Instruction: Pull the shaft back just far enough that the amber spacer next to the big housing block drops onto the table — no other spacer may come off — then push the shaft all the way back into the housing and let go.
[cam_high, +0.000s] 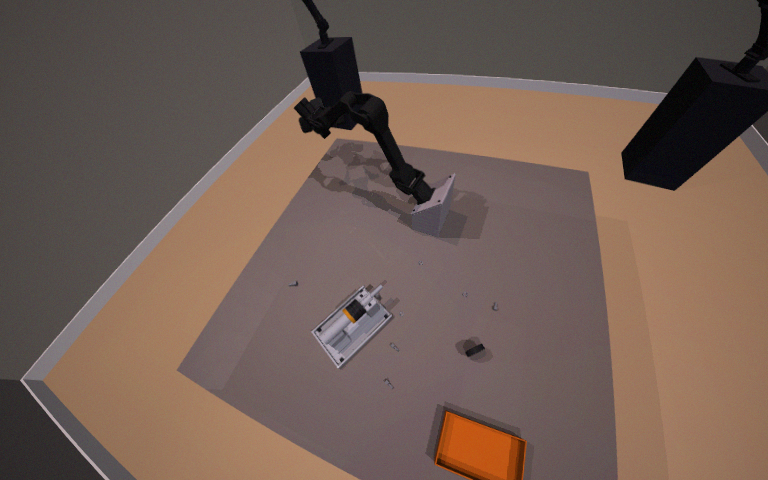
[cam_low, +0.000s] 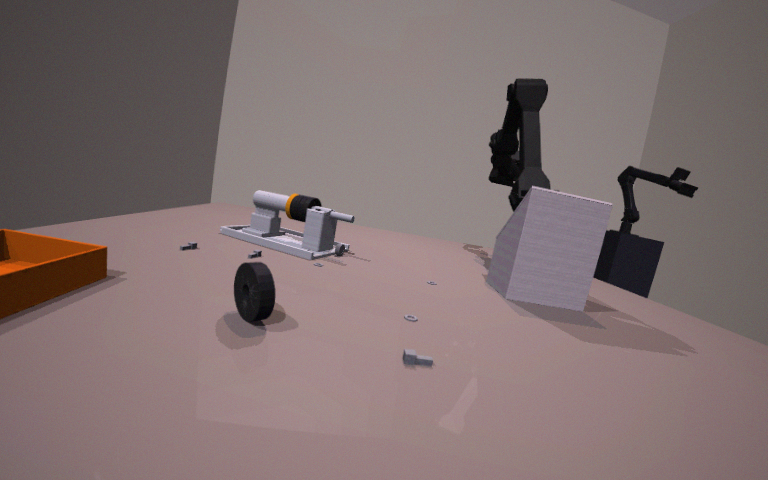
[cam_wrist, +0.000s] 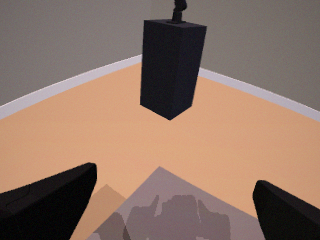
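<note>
My gripper tip is 660 mm short of the thin grey shaft, 490 mm to the right of it and 180 mm above it. The rest, counted from my gripper tip: orange tray (850 mm ahead, 930 mm to the left, 250 mm below); amber spacer (690 mm ahead, 480 mm to the left, 180 mm below).
</note>
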